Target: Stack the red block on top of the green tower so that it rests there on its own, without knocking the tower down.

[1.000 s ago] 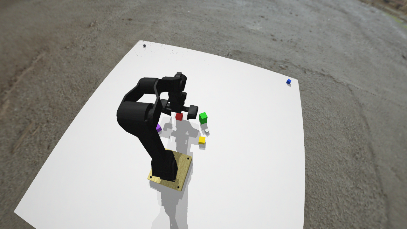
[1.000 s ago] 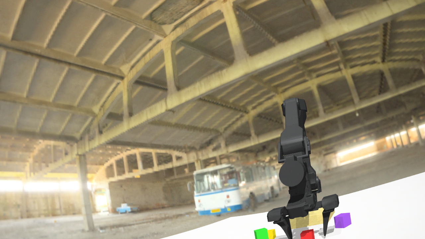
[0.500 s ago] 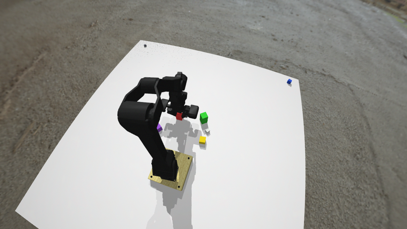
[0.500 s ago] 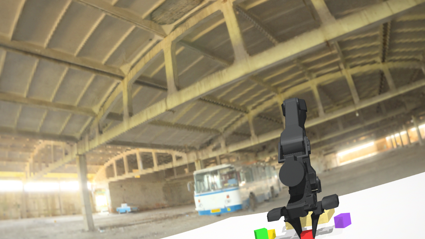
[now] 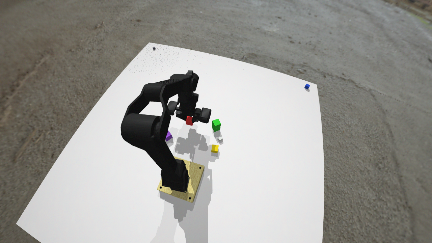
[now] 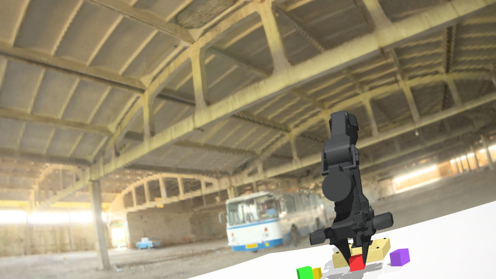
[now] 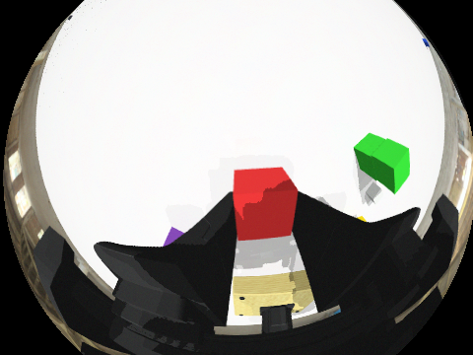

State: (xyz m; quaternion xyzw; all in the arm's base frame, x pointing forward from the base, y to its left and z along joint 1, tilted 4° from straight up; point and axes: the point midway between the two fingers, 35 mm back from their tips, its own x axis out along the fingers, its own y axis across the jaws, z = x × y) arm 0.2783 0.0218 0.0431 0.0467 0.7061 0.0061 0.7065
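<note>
Now: gripper tip 14 cm to the left of the yellow block, 10 cm past it and 3 cm above it. The rest, counted from my gripper tip: small dark ball (57 cm ahead, 43 cm to the left, 3 cm below); red block (1 cm above); purple block (9 cm to the left, 8 cm behind, 2 cm below).
</note>
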